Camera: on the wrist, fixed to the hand. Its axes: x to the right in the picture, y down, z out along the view.
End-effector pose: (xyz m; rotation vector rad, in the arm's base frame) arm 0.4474 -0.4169 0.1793 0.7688 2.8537 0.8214
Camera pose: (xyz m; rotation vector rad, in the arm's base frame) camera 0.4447 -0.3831 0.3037 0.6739 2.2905 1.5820
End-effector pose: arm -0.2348 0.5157 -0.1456 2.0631 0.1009 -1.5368
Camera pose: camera -0.1145 0.4778 -0.1190 1.4988 0.5106 -1.3182
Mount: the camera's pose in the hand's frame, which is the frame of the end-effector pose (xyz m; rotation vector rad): 0.0269 0.0877 -0.0906 -0.6571 -0.0500 0.0031
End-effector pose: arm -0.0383 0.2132 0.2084 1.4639 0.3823 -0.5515
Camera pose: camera 0.0413 0.3016 0.2581 0.8167 0.4674 -0.4043
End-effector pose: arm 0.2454 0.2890 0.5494 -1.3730 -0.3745 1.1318
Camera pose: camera 0.2931 0.2417 0.4393 -1.9115 -0.8317 1.0902
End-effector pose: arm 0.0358 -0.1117 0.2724 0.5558 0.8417 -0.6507
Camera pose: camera 0.0670 0.0006 0.2173 -0.0537 0.9453 -0.3488
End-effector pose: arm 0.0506 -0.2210 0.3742 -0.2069 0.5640 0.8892
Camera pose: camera -0.0388 -0.1843 0.2889 -0.7753 0.2082 1.0585
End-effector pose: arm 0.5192 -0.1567 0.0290 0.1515 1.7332 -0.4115
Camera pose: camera 0.4585 -0.0467 0.0000 -0.3268 1.7327 0.1679
